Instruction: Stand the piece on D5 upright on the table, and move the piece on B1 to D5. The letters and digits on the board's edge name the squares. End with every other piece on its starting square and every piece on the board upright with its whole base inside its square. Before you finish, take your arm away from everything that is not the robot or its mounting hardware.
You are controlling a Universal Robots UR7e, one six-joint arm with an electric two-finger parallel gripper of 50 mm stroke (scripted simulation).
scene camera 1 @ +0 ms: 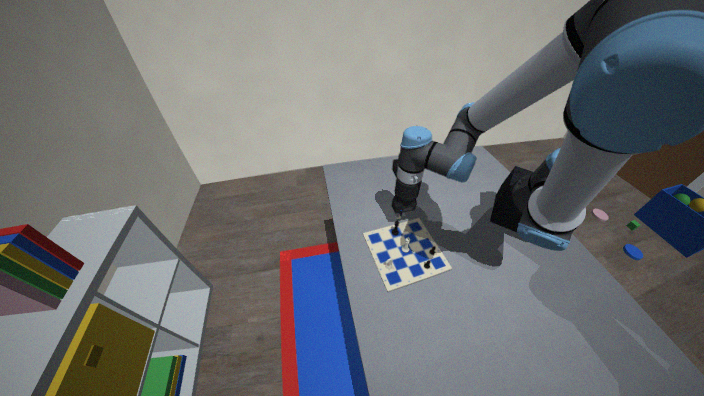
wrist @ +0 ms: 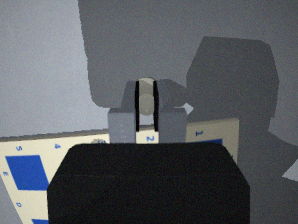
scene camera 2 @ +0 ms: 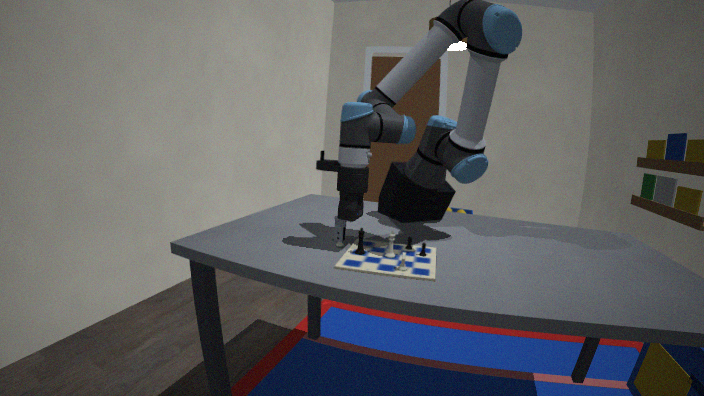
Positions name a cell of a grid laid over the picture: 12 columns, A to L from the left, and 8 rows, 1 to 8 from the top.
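Observation:
The gripper (scene camera 2: F5) shares that view with a chessboard (scene camera 2: G6). Scene camera 1 shows the chessboard (scene camera 1: G6) as well, and the wrist view shows the gripper (wrist: F4).

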